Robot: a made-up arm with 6 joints. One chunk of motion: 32 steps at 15 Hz.
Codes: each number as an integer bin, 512 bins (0 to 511) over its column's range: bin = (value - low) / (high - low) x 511, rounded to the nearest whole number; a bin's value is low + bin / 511 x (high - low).
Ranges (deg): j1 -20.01..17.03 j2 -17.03..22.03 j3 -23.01..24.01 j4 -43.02..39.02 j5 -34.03..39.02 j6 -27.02..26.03
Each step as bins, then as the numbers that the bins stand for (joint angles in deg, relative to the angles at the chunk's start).
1 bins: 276 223 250 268 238 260
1 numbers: 0.00 0.02 -0.01 0.01 -0.01 -0.03
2 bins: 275 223 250 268 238 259
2 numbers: -0.08 0.02 -0.01 0.01 -0.01 -0.13
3 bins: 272 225 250 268 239 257
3 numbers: -0.29 0.17 -0.01 0.01 0.14 -0.34
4 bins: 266 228 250 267 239 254
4 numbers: -0.73 0.40 -0.01 -0.15 0.14 -0.65
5 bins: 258 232 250 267 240 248
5 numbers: -1.31 0.70 -0.01 -0.15 0.28 -1.27
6 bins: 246 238 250 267 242 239
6 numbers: -2.18 1.16 -0.01 -0.15 0.57 -2.21
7 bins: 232 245 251 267 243 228
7 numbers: -3.19 1.70 0.09 -0.15 0.71 -3.35
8 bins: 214 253 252 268 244 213
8 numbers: -4.50 2.31 0.18 0.01 0.85 -4.91
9 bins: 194 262 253 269 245 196
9 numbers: -5.95 3.00 0.27 0.17 0.99 -6.67
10 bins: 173 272 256 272 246 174
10 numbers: -7.47 3.76 0.55 0.65 1.14 -8.96
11 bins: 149 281 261 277 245 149
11 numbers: -9.21 4.45 1.01 1.45 0.99 -11.55
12 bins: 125 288 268 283 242 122
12 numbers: -10.95 4.98 1.65 2.42 0.57 -14.35
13 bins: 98 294 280 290 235 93
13 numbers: -12.91 5.44 2.75 3.54 -0.44 -17.37
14 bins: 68 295 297 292 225 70
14 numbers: -15.08 5.52 4.32 3.86 -1.87 -19.75
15 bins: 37 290 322 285 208 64
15 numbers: -17.33 5.14 6.62 2.74 -4.30 -20.38
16 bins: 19 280 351 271 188 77
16 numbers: -18.63 4.37 9.29 0.49 -7.15 -19.03
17 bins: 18 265 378 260 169 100
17 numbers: -18.71 3.23 11.77 -1.28 -9.87 -16.64
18 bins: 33 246 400 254 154 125
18 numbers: -17.62 1.77 13.80 -2.24 -12.01 -14.04
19 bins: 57 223 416 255 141 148
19 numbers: -15.88 0.02 15.27 -2.08 -13.87 -11.66
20 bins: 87 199 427 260 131 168
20 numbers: -13.70 -1.82 16.28 -1.28 -15.30 -9.58
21 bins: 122 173 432 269 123 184
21 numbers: -11.17 -3.81 16.74 0.17 -16.45 -7.92
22 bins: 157 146 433 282 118 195
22 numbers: -8.63 -5.87 16.83 2.25 -17.16 -6.78
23 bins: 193 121 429 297 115 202
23 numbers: -6.02 -7.78 16.46 4.66 -17.59 -6.05
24 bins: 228 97 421 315 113 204
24 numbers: -3.48 -9.62 15.73 7.55 -17.88 -5.84
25 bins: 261 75 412 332 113 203
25 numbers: -1.09 -11.30 14.90 10.28 -17.88 -5.95
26 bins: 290 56 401 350 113 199
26 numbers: 1.01 -12.75 13.89 13.17 -17.88 -6.36
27 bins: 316 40 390 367 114 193
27 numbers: 2.90 -13.97 12.88 15.90 -17.73 -6.98
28 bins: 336 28 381 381 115 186
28 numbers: 4.35 -14.89 12.05 18.15 -17.59 -7.71
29 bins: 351 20 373 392 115 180
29 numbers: 5.43 -15.50 11.31 19.91 -17.59 -8.33
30 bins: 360 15 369 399 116 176
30 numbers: 6.08 -15.88 10.94 21.04 -17.45 -8.75
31 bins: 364 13 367 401 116 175
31 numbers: 6.37 -16.04 10.76 21.36 -17.45 -8.85
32 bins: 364 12 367 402 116 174
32 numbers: 6.37 -16.11 10.76 21.52 -17.45 -8.96
